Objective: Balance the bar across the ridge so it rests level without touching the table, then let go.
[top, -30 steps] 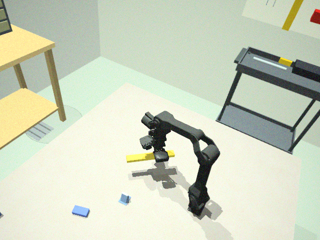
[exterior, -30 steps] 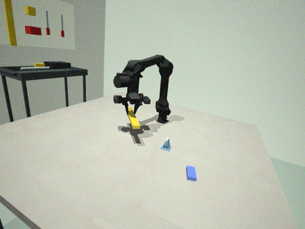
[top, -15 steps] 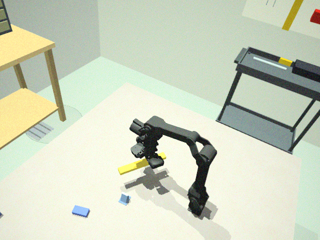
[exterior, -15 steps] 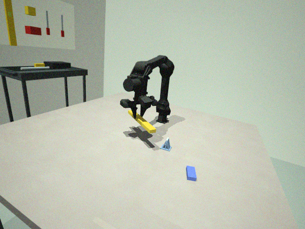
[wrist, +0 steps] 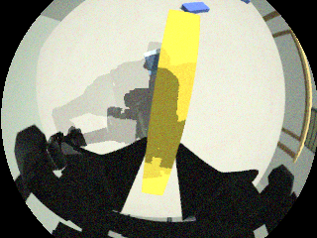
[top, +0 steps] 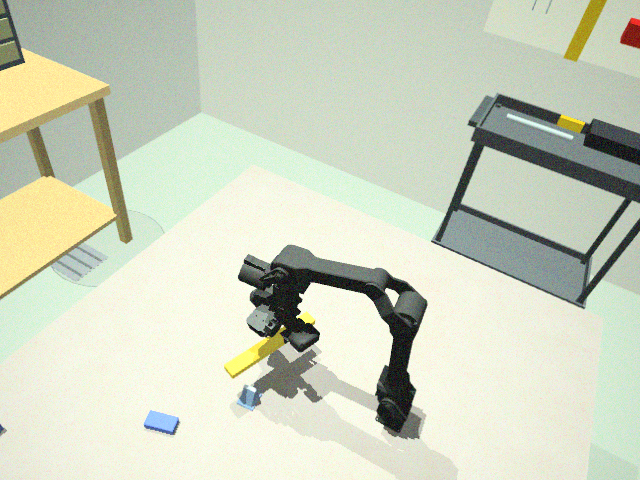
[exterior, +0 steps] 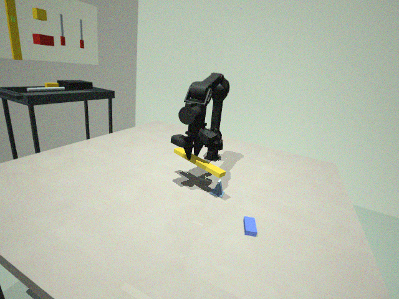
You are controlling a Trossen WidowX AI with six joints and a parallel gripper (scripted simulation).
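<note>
Right now my gripper tip is 10 mm short of the yellow bar and 30 mm to the right of it. The rest, counted from my gripper tip: flat blue block (130 mm ahead, 280 mm to the left, 100 mm below).
</note>
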